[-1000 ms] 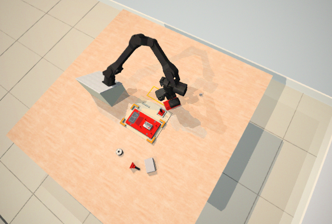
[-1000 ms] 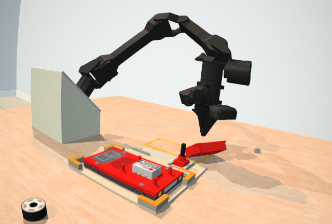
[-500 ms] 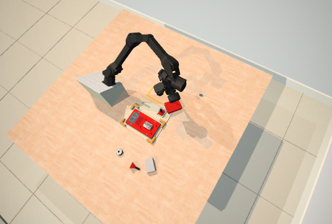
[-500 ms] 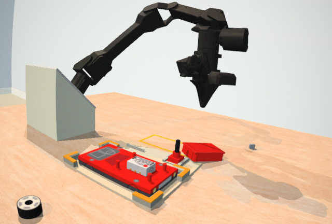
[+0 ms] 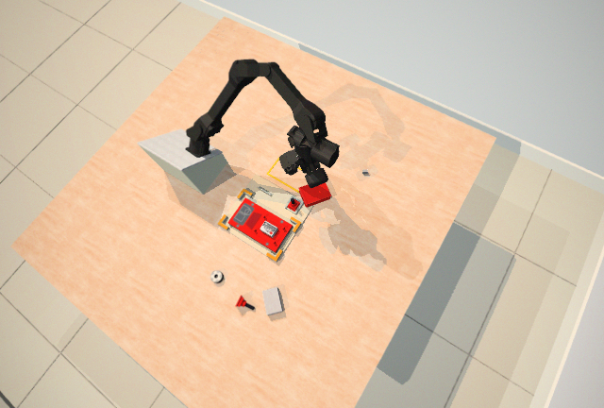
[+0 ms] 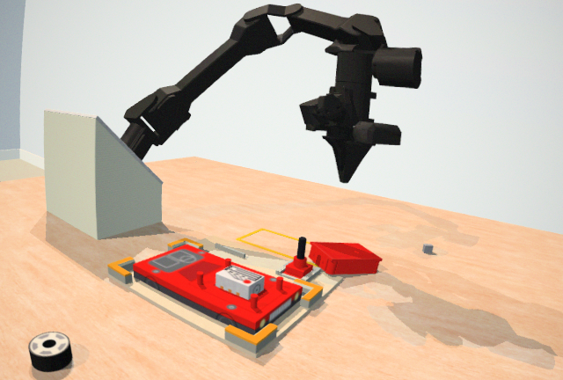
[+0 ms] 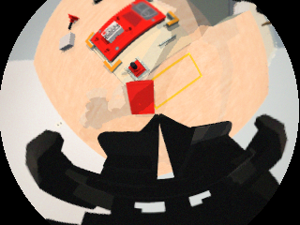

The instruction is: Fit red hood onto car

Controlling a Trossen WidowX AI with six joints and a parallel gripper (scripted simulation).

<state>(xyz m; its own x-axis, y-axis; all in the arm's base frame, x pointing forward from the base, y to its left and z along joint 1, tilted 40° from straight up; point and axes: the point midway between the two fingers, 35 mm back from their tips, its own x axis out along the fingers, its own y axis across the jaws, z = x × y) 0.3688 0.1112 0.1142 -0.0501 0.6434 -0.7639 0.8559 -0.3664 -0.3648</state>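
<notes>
The red hood lies 11 cm below my gripper tip, 3 cm ahead of it and 2 cm to the right of it. The rest, counted from my gripper tip: wheel 44 cm to the right, 12 cm below, 6 cm behind; then white engine block 21 cm to the right, 11 cm below, 2 cm behind.
</notes>
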